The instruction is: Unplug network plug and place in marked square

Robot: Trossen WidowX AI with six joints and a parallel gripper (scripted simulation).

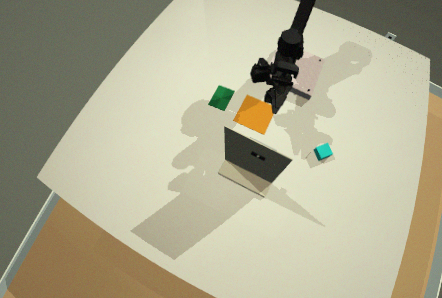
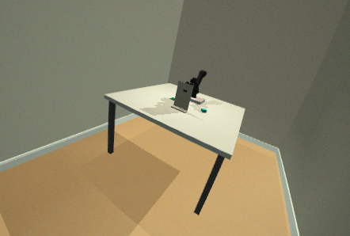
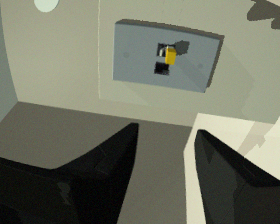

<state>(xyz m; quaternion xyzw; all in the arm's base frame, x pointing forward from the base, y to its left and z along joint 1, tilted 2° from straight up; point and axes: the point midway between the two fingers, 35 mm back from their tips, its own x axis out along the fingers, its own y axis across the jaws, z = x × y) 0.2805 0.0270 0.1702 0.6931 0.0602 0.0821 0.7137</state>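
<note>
Now: gripper tip 12 cm short of the yellow network plug and 1 cm to the left of it. The rest, counted from my gripper tip: teal cube (3 cm behind, 20 cm to the left, 19 cm below); then orange marked square (7 cm behind, 7 cm to the right, 20 cm below); then grey upright panel (14 cm ahead, 8 cm below).
</note>
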